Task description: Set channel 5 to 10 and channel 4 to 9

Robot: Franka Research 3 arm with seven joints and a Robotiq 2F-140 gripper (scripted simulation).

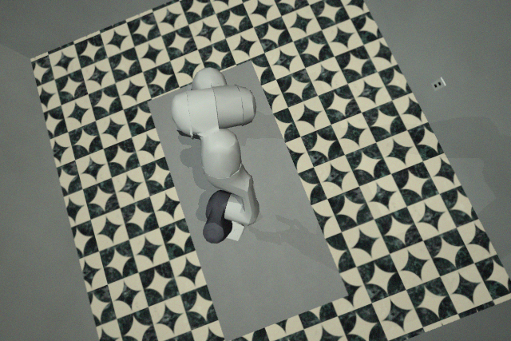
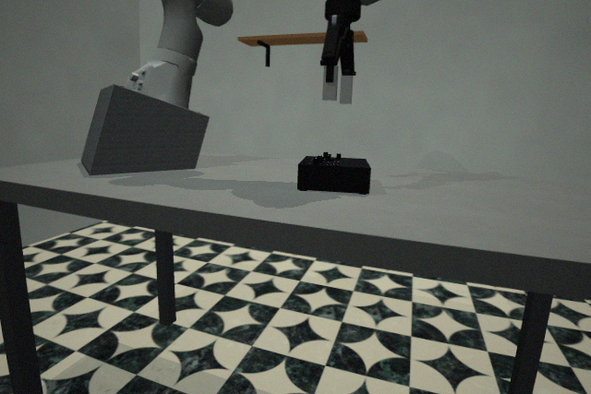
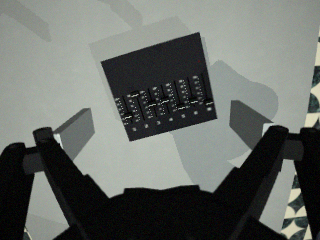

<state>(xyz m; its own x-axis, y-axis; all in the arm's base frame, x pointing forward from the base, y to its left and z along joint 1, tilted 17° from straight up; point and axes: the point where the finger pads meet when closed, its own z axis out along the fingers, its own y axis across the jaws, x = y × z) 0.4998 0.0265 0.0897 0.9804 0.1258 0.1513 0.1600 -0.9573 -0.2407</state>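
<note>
Right now the channel 5 fader cap is 130 mm below my hand, 40 mm to the right of it and 20 mm behind it. Also, from my hand: channel 4 fader cap (130 mm below, 10 mm to the right, 10 mm behind); channel 6 fader cap (130 mm below, 50 mm to the right, 10 mm behind); channel 2 fader cap (130 mm below, 40 mm to the left, 10 mm behind).
</note>
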